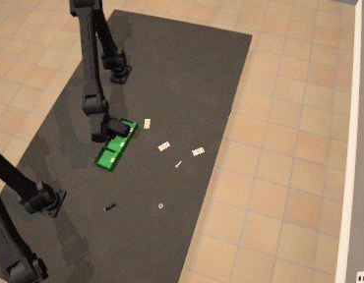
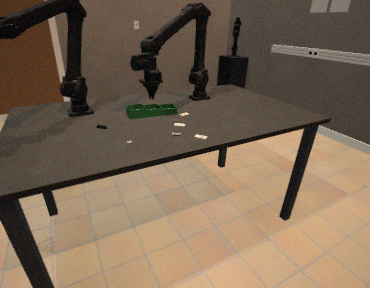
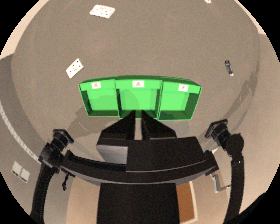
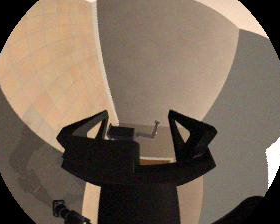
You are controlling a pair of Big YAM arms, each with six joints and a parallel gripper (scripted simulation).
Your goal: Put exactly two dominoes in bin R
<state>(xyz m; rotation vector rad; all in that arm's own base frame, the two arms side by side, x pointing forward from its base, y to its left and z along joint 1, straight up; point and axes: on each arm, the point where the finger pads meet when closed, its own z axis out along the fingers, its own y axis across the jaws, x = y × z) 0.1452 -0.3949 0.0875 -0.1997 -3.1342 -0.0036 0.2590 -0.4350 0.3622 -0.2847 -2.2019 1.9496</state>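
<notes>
Right now my left hand is 70 mm above the green bin tray. From my left hand the other things lie so: white ring (290 mm ahead, 200 mm to the right, 80 mm below); thin white piece (300 mm ahead, 80 mm below, 10 mm to the right); black piece (270 mm to the right, 90 mm ahead, 80 mm below).
</notes>
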